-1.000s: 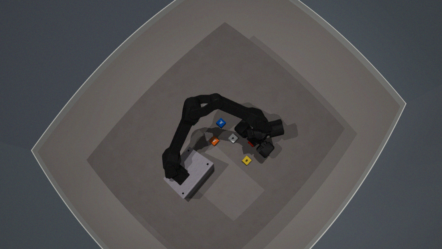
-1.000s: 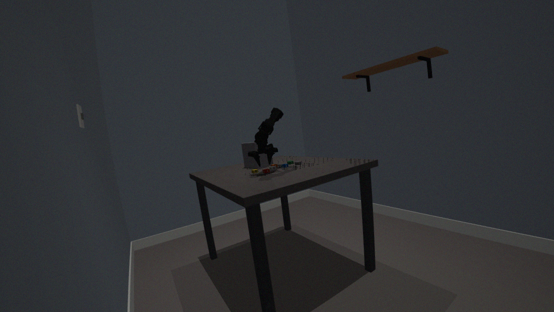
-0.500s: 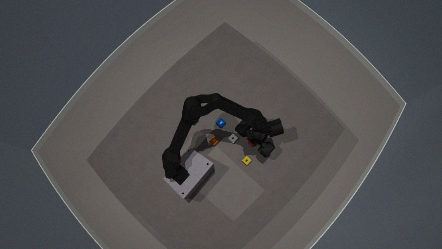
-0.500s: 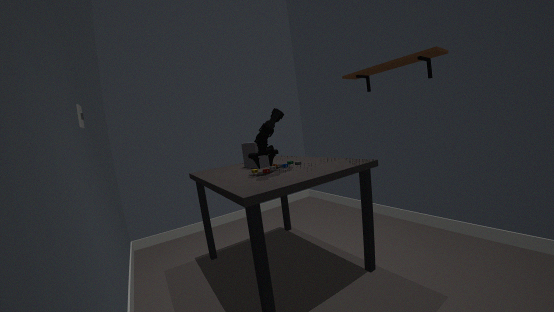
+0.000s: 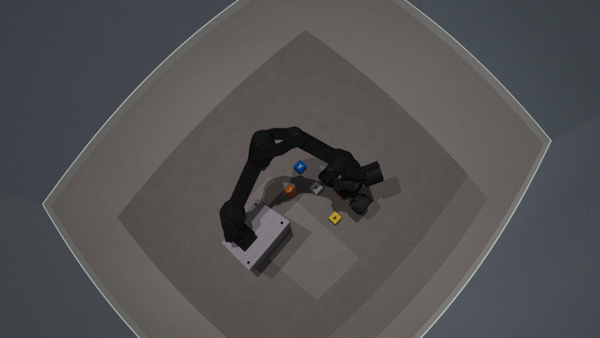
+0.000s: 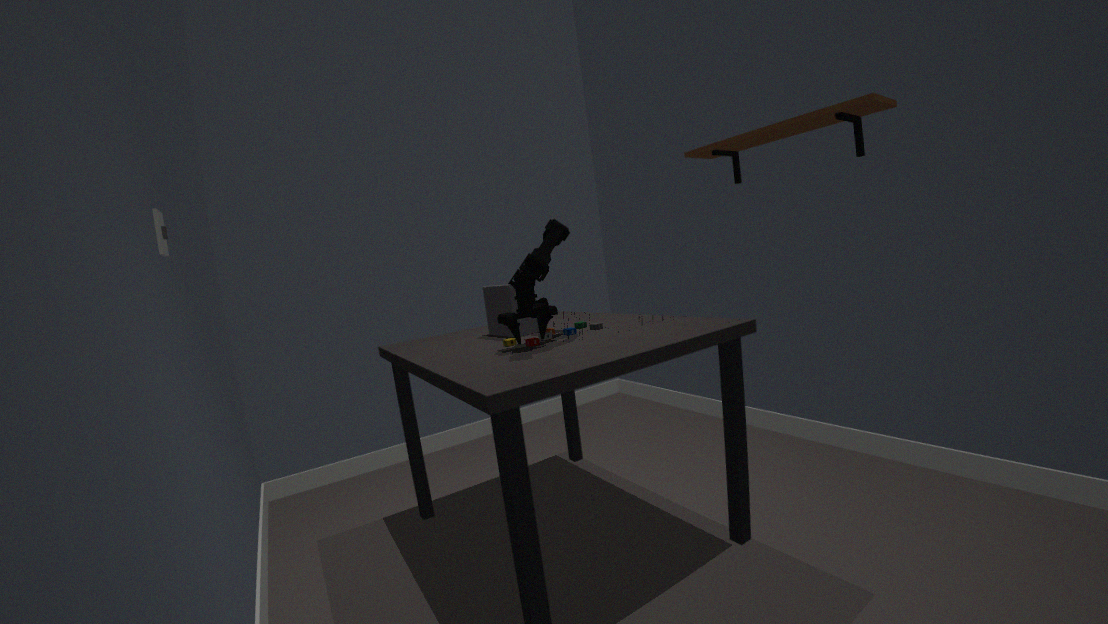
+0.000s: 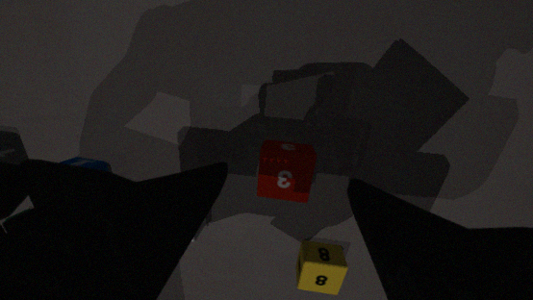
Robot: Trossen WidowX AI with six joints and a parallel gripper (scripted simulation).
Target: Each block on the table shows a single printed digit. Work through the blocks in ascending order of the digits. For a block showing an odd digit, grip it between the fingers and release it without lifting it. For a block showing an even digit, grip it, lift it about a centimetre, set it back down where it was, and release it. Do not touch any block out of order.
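Now: the red block right at my gripper tip. The rest, counted from my gripper tip: white block: 80 mm to the left, 40 mm behind; then yellow block: 80 mm behind, 30 mm to the right; then green block: 270 mm to the left, 90 mm behind.
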